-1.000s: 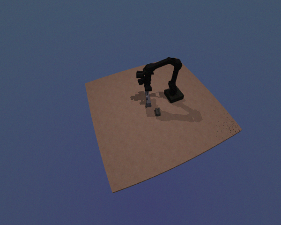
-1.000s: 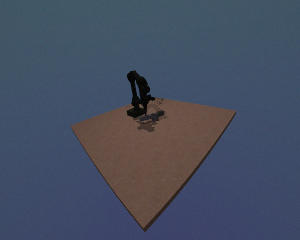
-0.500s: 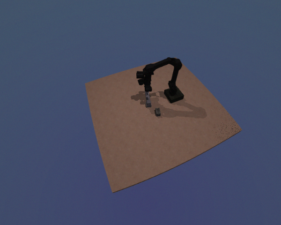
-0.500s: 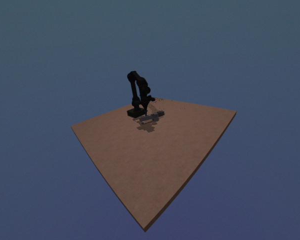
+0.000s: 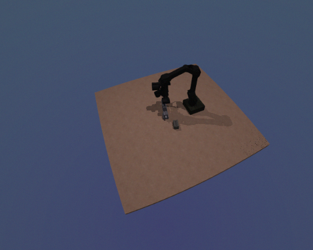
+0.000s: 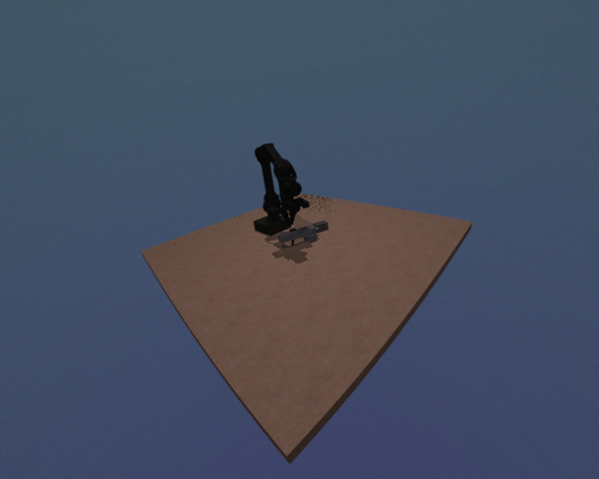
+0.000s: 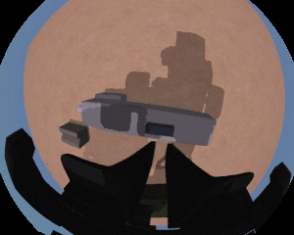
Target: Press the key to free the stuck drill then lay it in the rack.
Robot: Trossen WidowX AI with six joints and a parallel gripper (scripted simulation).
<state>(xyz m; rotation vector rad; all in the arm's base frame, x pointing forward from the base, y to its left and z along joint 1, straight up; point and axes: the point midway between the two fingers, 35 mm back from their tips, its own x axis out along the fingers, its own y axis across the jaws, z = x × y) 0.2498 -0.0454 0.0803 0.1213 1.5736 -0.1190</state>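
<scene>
My gripper tip is 50 mm above the dark key and 10 mm short of it. Round my gripper tip: dark block (200 mm to the left, 80 mm below, 40 mm behind); then grey block (60 mm below, 30 mm to the left, 10 mm ahead); then drill (70 mm to the left, 50 mm below, 20 mm ahead).
</scene>
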